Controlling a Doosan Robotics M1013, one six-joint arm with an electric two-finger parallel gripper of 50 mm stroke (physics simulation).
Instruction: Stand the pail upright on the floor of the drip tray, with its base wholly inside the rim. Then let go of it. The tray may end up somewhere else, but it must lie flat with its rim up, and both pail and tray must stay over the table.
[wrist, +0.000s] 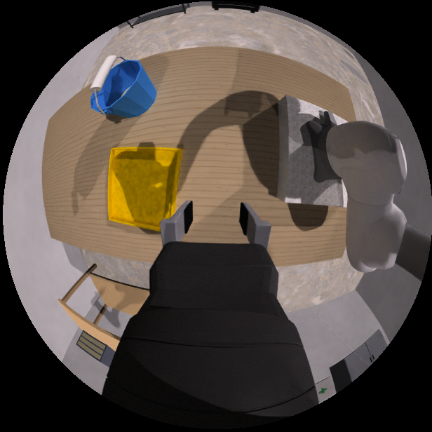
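Note:
The blue pail (135, 95) is at the upper left of the wrist view, on the table near its far left edge, with its mouth facing up and to the left. Its white handle grip (104, 73) lies at the mouth's left side. The yellow drip tray (145, 187) lies flat on the table, rim up, left of centre and apart from the pail. A shadow falls on its floor. My gripper (215, 211) is open with nothing between its fingers. It hangs above the table, right of the tray in the view and well away from the pail.
The wooden table (220, 70) spans the view. A grey stone-like block (297, 170) stands on its right side, with the pale robot arm (370, 165) above and beside it. A wooden frame-like piece of furniture (80, 320) stands beyond the table's edge at the lower left.

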